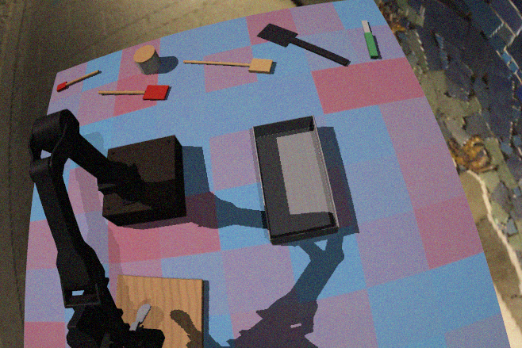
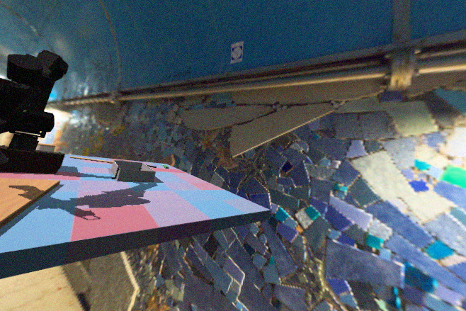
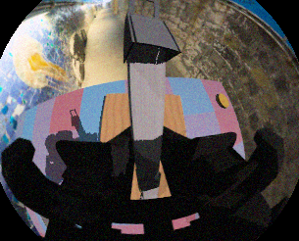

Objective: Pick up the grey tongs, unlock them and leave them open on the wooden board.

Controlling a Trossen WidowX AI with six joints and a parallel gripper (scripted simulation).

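My gripper tip is 140 mm above the wooden board, 40 mm to the right of it and 10 mm short of it. The rest, counted from my gripper tip: roasting tin (450 mm ahead, 360 mm to the left, 120 mm below); black spatula (820 mm to the left, 620 mm ahead, 150 mm below); red spatula (830 mm to the left, 140 mm below, 70 mm ahead).
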